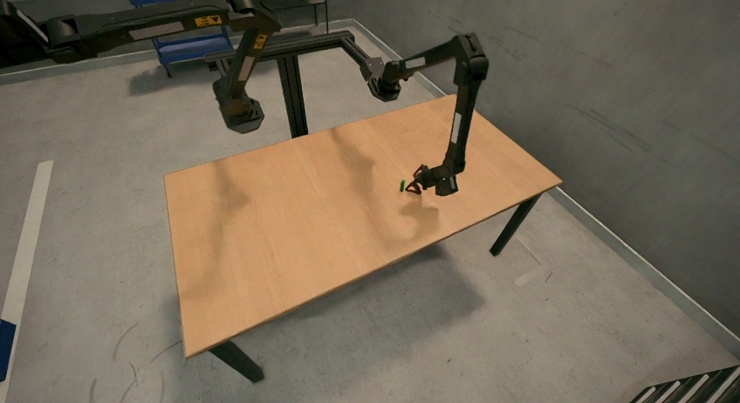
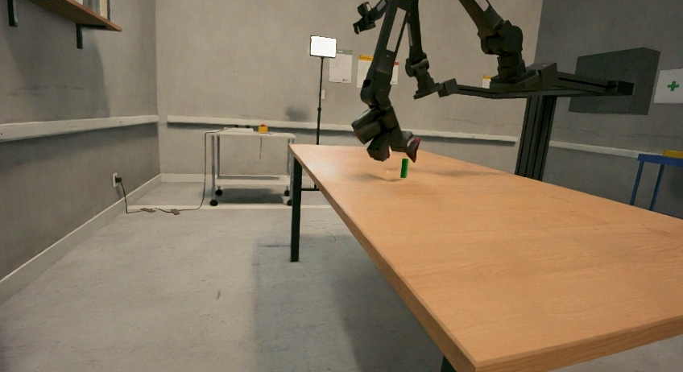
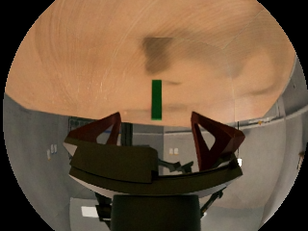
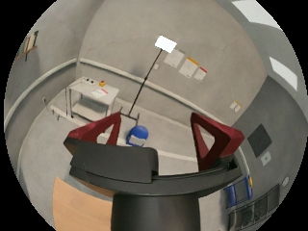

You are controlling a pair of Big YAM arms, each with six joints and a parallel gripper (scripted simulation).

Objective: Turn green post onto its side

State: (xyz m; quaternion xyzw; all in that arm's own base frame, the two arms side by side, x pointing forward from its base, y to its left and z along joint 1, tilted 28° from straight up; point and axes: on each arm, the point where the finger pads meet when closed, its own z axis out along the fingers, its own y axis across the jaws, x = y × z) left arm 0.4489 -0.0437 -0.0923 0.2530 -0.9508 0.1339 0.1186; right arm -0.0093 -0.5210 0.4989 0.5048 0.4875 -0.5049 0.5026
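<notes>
Right now the green post is 3 cm behind my left hand, 2 cm to the right of it and 4 cm below it.
</notes>
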